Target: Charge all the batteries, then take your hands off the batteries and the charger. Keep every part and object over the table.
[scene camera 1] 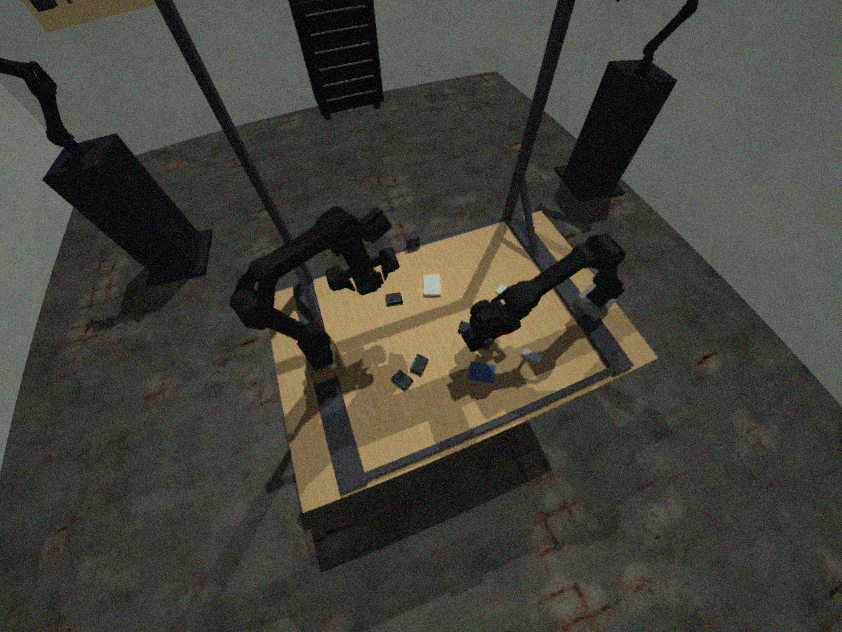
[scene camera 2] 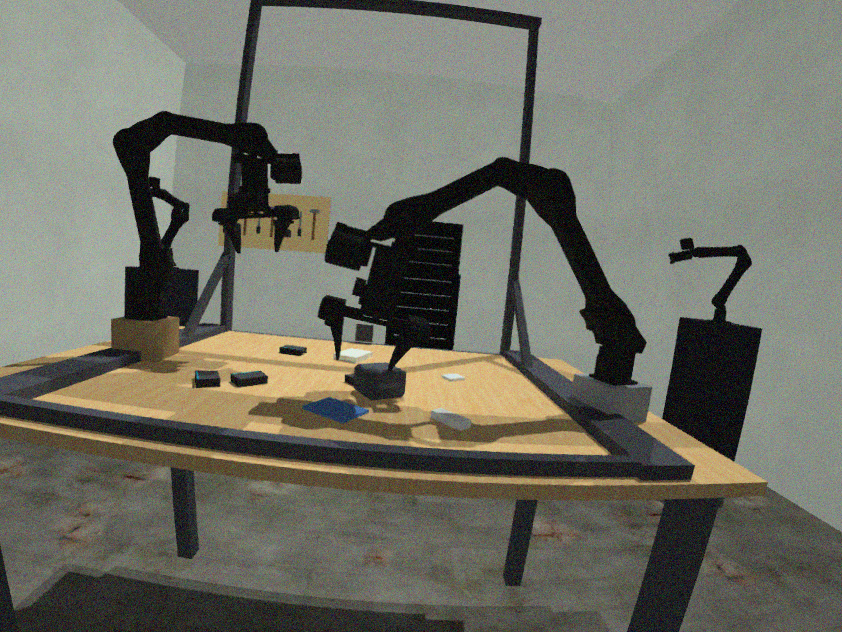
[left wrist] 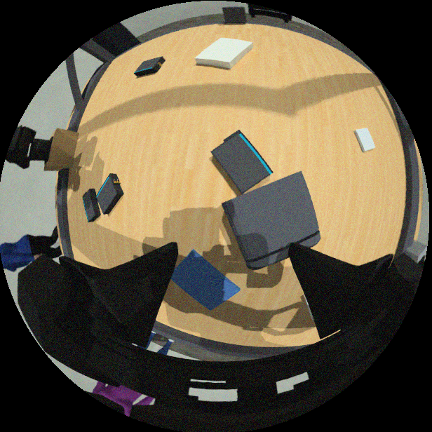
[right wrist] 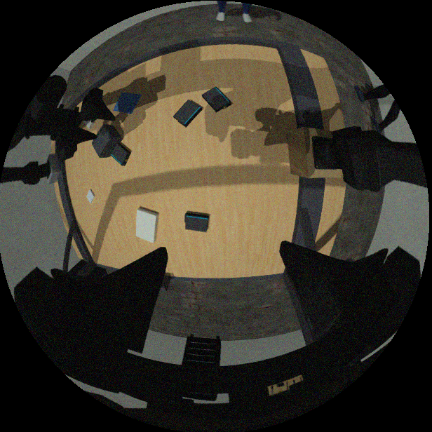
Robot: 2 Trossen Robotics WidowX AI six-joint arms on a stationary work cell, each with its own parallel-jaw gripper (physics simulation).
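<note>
The dark grey charger (left wrist: 271,219) sits on the table, and it also shows in scene camera 2 (scene camera 2: 377,380). A battery with a cyan edge (left wrist: 241,160) lies flat against its far side. My left gripper (left wrist: 235,247) is open and empty, its fingers straddling the charger's near edge just above it (scene camera 2: 365,358). Two batteries (left wrist: 109,193) (left wrist: 90,204) lie together at the left, and one more battery (left wrist: 149,66) lies far off. My right gripper (right wrist: 224,249) is open and empty, held high over the table's back edge near that lone battery (right wrist: 196,221).
A blue card (left wrist: 203,280) lies by the left gripper's finger. A white block (left wrist: 223,52) and a small white tile (left wrist: 365,139) lie farther off. A pale grey piece (scene camera 2: 451,420) lies near the front rail. Dark frame rails border the table.
</note>
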